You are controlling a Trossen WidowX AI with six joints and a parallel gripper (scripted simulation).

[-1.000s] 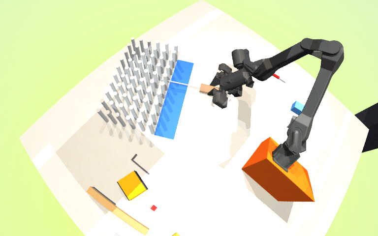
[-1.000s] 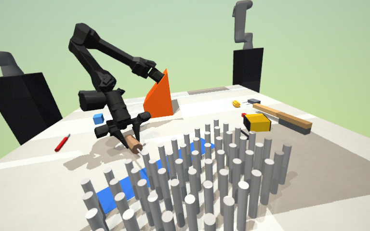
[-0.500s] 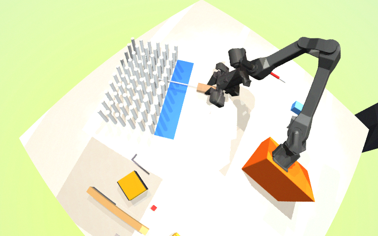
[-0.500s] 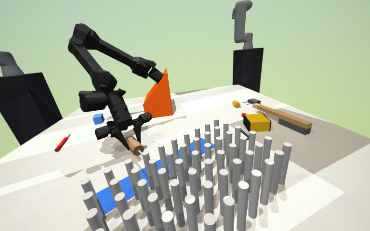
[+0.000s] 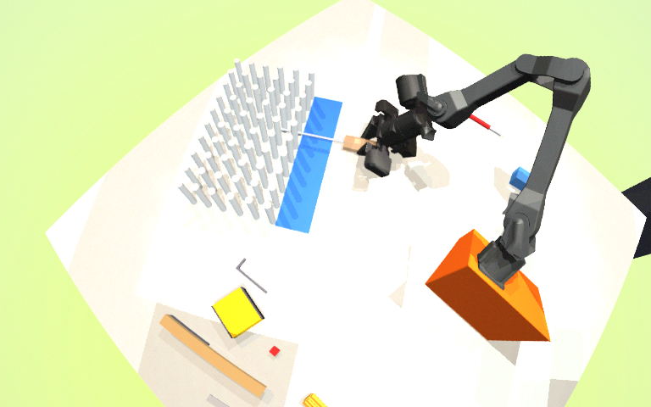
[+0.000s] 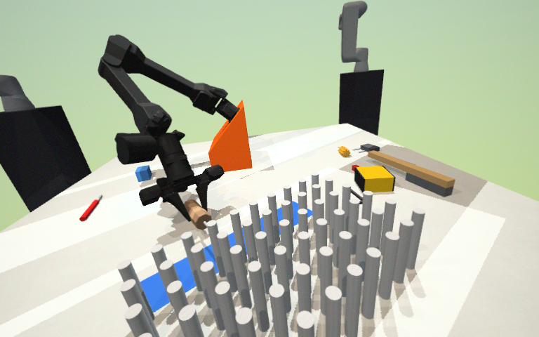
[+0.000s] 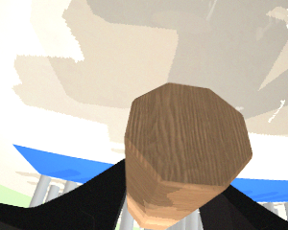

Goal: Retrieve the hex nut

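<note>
Right now my gripper tip is 80 mm to the right of the blue taped strip, 80 mm short of it and 30 mm above it. The rest, counted from my gripper tip: hex nut: 250 mm ahead, 120 mm to the left, 30 mm below; then red-handled screwdriver: 330 mm to the right, 240 mm behind, 20 mm below; then blue cube: 400 mm behind, 240 mm to the right, 10 mm below.
</note>
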